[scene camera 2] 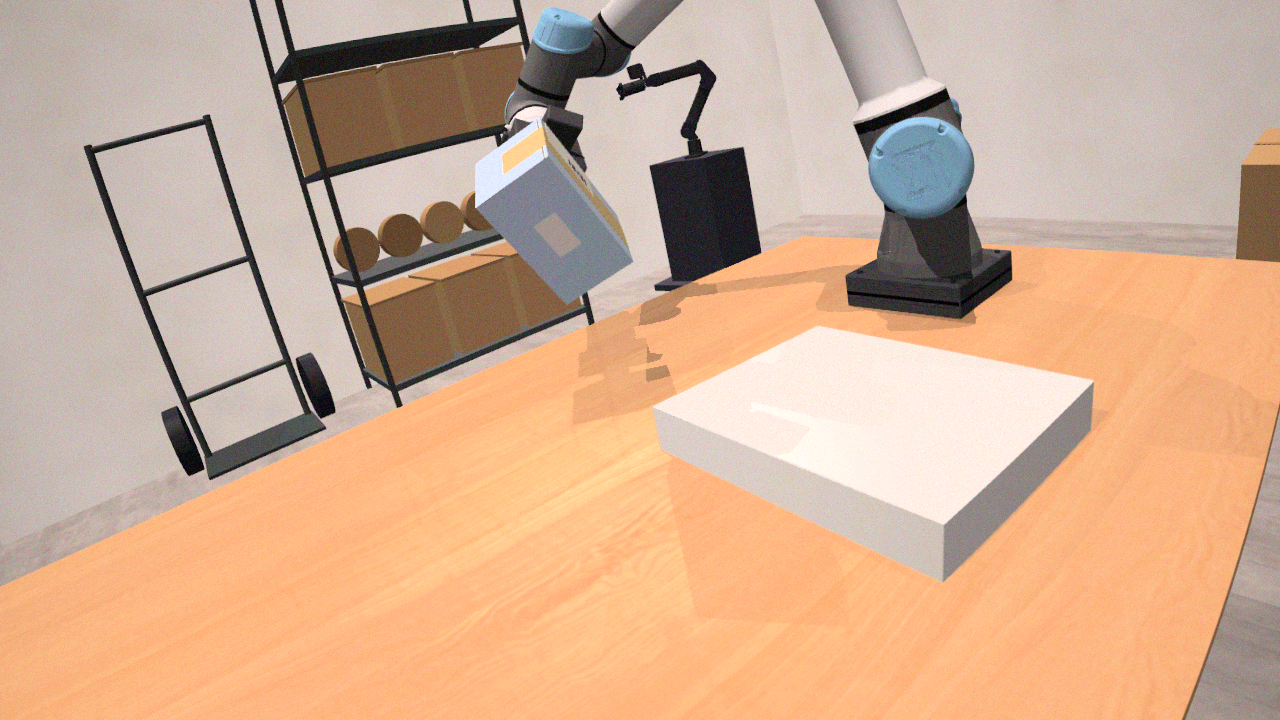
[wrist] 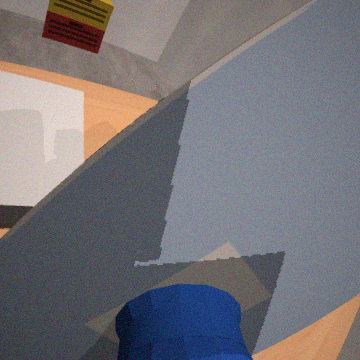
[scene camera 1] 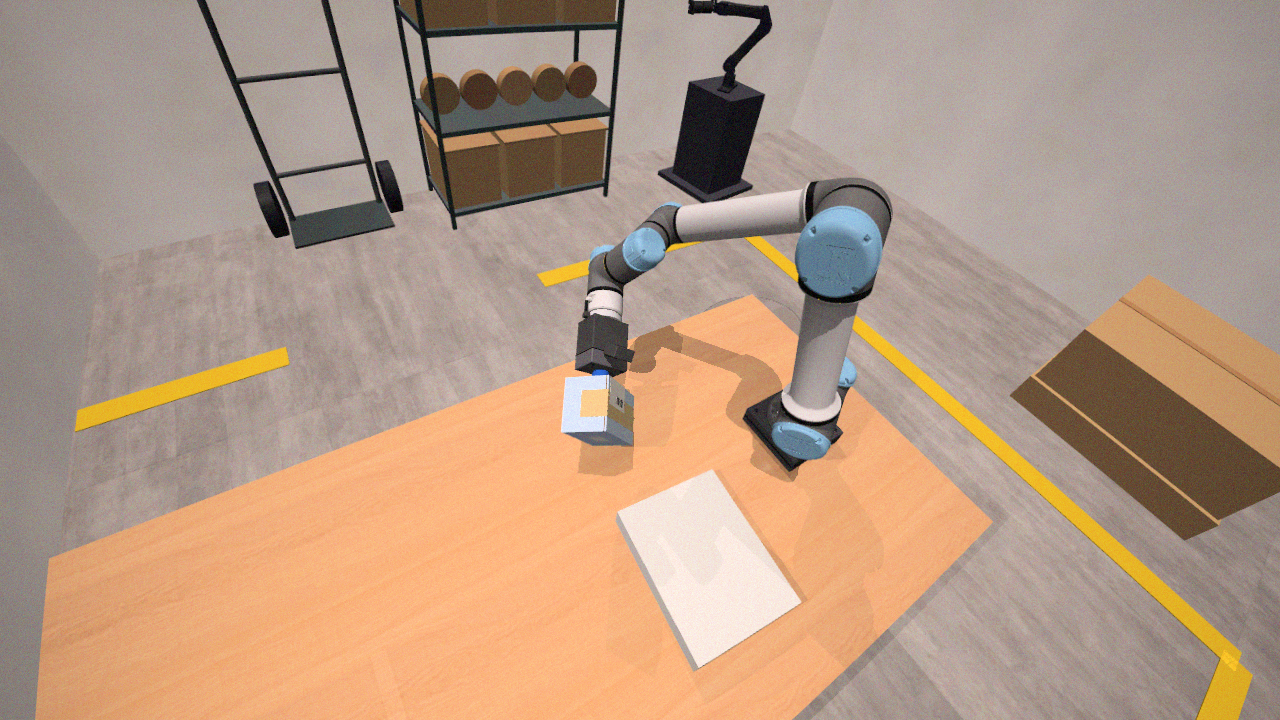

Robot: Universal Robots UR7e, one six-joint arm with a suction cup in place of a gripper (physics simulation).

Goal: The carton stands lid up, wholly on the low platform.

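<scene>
The carton is light blue with yellow tape and a printed label. It hangs tilted in the air over the far part of the table, behind and left of the platform in the scene views. The label face points sideways, to the right in scene camera 1. My gripper's blue suction cup is on a blue side face with a beige patch and holds the carton; the contact is hidden in scene camera 2. The low white platform lies flat on the table, apart from the carton, with shadows on it.
The wooden table carries the arm's base behind the platform. Beyond it stand a shelf rack, a hand truck and a dark pedestal. A large cardboard box is at the right.
</scene>
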